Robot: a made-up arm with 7 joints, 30 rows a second.
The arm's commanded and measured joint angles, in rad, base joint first. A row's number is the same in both.
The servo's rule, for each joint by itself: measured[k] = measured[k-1] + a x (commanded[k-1-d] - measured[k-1]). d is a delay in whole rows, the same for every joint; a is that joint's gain. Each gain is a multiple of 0.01, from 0.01 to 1. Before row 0 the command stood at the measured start. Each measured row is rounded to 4 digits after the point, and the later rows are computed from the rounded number. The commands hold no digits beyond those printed.
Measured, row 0: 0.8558 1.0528 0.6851 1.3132 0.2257 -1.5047 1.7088
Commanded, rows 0 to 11: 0.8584 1.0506 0.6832 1.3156 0.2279 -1.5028 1.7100; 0.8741 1.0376 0.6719 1.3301 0.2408 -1.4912 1.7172; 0.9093 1.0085 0.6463 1.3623 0.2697 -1.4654 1.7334; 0.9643 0.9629 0.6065 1.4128 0.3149 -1.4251 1.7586; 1.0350 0.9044 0.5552 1.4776 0.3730 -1.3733 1.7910; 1.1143 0.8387 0.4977 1.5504 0.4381 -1.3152 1.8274; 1.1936 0.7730 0.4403 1.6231 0.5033 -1.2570 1.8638; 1.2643 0.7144 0.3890 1.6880 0.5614 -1.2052 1.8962; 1.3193 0.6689 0.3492 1.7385 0.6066 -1.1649 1.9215; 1.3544 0.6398 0.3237 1.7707 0.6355 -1.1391 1.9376; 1.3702 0.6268 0.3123 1.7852 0.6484 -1.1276 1.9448; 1.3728 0.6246 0.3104 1.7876 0.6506 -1.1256 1.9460
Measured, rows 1 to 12: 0.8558 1.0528 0.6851 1.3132 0.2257 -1.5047 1.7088; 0.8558 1.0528 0.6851 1.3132 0.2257 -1.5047 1.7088; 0.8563 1.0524 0.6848 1.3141 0.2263 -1.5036 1.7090; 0.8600 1.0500 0.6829 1.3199 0.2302 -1.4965 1.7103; 0.8704 1.0434 0.6774 1.3352 0.2409 -1.4788 1.7140; 0.8901 1.0305 0.6668 1.3631 0.2609 -1.4482 1.7211; 0.9205 1.0103 0.6501 1.4043 0.2912 -1.4055 1.7323; 0.9612 0.9828 0.6272 1.4569 0.3309 -1.3540 1.7475; 1.0100 0.9492 0.5992 1.5167 0.3774 -1.2987 1.7661; 1.0634 0.9116 0.5677 1.5784 0.4271 -1.2454 1.7869; 1.1171 0.8728 0.5349 1.6360 0.4756 -1.1995 1.8084; 1.1669 0.8355 0.5032 1.6845 0.5188 -1.1651 1.8291
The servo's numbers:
d 2
a 0.21 0.16 0.15 0.36 0.27 0.57 0.16

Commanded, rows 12 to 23: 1.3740 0.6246 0.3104 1.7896 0.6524 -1.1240 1.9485; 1.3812 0.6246 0.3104 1.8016 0.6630 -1.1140 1.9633; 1.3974 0.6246 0.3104 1.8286 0.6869 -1.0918 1.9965; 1.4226 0.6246 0.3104 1.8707 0.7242 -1.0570 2.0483; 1.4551 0.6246 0.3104 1.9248 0.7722 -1.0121 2.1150; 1.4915 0.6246 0.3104 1.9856 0.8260 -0.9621 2.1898; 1.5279 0.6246 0.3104 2.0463 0.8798 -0.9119 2.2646; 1.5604 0.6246 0.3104 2.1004 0.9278 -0.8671 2.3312; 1.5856 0.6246 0.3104 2.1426 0.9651 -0.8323 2.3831; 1.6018 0.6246 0.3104 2.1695 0.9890 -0.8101 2.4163; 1.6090 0.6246 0.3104 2.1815 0.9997 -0.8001 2.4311; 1.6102 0.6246 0.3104 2.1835 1.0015 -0.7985 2.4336
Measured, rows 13 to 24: 1.2096 0.8021 0.4746 1.7208 0.5538 -1.1437 1.8476; 1.2439 0.7737 0.4500 1.7448 0.5799 -1.1334 1.8633; 1.2712 0.7498 0.4291 1.7609 0.5995 -1.1280 1.8769; 1.2943 0.7298 0.4113 1.7756 0.6166 -1.1200 1.8907; 1.3160 0.7130 0.3962 1.7947 0.6356 -1.1039 1.9076; 1.3384 0.6989 0.3833 1.8221 0.6595 -1.0772 1.9301; 1.3629 0.6870 0.3724 1.8591 0.6899 -1.0401 1.9597; 1.3899 0.6770 0.3631 1.9046 0.7266 -0.9956 1.9965; 1.4189 0.6686 0.3552 1.9556 0.7680 -0.9479 2.0394; 1.4486 0.6616 0.3485 2.0077 0.8111 -0.9018 2.0861; 1.4774 0.6557 0.3428 2.0563 0.8527 -0.8622 2.1336; 1.5035 0.6507 0.3379 2.0971 0.8895 -0.8325 2.1788
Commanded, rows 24 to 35: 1.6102 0.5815 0.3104 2.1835 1.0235 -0.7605 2.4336; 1.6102 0.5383 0.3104 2.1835 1.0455 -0.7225 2.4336; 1.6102 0.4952 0.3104 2.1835 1.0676 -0.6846 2.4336; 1.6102 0.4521 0.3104 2.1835 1.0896 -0.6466 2.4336; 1.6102 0.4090 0.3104 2.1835 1.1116 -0.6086 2.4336; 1.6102 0.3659 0.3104 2.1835 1.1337 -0.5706 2.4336; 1.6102 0.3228 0.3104 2.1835 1.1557 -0.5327 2.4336; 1.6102 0.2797 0.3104 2.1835 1.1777 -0.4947 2.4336; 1.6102 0.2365 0.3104 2.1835 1.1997 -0.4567 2.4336; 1.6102 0.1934 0.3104 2.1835 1.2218 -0.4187 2.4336; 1.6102 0.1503 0.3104 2.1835 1.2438 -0.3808 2.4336; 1.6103 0.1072 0.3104 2.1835 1.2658 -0.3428 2.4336
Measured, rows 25 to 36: 1.5257 0.6465 0.3338 2.1275 0.9193 -0.8140 2.2192; 1.5434 0.6430 0.3303 2.1477 0.9415 -0.8052 2.2535; 1.5574 0.6332 0.3273 2.1606 0.9636 -0.7797 2.2823; 1.5685 0.6180 0.3248 2.1688 0.9857 -0.7471 2.3065; 1.5773 0.5984 0.3226 2.1741 1.0078 -0.7115 2.3268; 1.5842 0.5750 0.3208 2.1775 1.0299 -0.6745 2.3439; 1.5897 0.5484 0.3192 2.1797 1.0520 -0.6369 2.3583; 1.5940 0.5192 0.3179 2.1811 1.0741 -0.5991 2.3703; 1.5974 0.4878 0.3168 2.1820 1.0961 -0.5613 2.3804; 1.6001 0.4545 0.3158 2.1825 1.1181 -0.5233 2.3889; 1.6022 0.4196 0.3150 2.1829 1.1401 -0.4853 2.3961; 1.6039 0.3834 0.3143 2.1831 1.1622 -0.4473 2.4021
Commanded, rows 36 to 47: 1.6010 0.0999 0.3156 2.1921 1.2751 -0.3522 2.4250; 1.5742 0.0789 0.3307 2.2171 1.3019 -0.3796 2.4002; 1.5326 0.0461 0.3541 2.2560 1.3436 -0.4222 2.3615; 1.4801 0.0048 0.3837 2.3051 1.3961 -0.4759 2.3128; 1.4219 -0.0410 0.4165 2.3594 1.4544 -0.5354 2.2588; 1.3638 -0.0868 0.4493 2.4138 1.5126 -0.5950 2.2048; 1.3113 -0.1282 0.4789 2.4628 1.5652 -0.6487 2.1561; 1.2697 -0.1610 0.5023 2.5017 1.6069 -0.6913 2.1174; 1.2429 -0.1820 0.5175 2.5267 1.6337 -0.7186 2.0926; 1.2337 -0.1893 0.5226 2.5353 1.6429 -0.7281 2.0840; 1.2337 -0.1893 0.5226 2.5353 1.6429 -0.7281 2.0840; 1.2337 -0.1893 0.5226 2.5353 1.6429 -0.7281 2.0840
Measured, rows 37 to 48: 1.6052 0.3461 0.3137 2.1832 1.1842 -0.4094 2.4071; 1.6063 0.3079 0.3132 2.1833 1.2062 -0.3714 2.4113; 1.6052 0.2746 0.3136 2.1865 1.2248 -0.3605 2.4135; 1.5987 0.2433 0.3162 2.1975 1.2456 -0.3714 2.4114; 1.5848 0.2117 0.3219 2.2186 1.2721 -0.4004 2.4034; 1.5628 0.1786 0.3312 2.2497 1.3056 -0.4434 2.3889; 1.5332 0.1435 0.3440 2.2892 1.3458 -0.4958 2.3681; 1.4976 0.1067 0.3598 2.3341 1.3908 -0.5523 2.3420; 1.4585 0.0691 0.3777 2.3804 1.4379 -0.6072 2.3123; 1.4189 0.0323 0.3964 2.4241 1.4835 -0.6551 2.2811; 1.3819 -0.0020 0.4146 2.4610 1.5241 -0.6913 2.2509; 1.3508 -0.0320 0.4308 2.4877 1.5562 -0.7123 2.2242
